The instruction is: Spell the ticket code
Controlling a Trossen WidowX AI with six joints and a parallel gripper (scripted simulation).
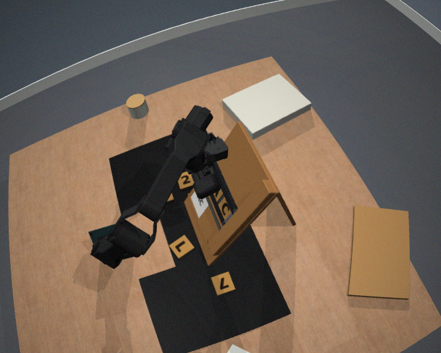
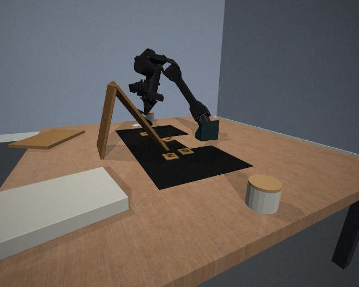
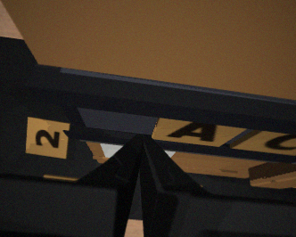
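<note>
The white ticket is 90 mm below my gripper tip and 40 mm behind it. From my gripper tip the other things lie so: flat tan panel 430 mm ahead, 350 mm to the right, 160 mm below; black mat 160 mm below, 150 mm behind, 40 mm to the right; tile 160 mm below, 130 mm to the left, 70 mm behind.
</note>
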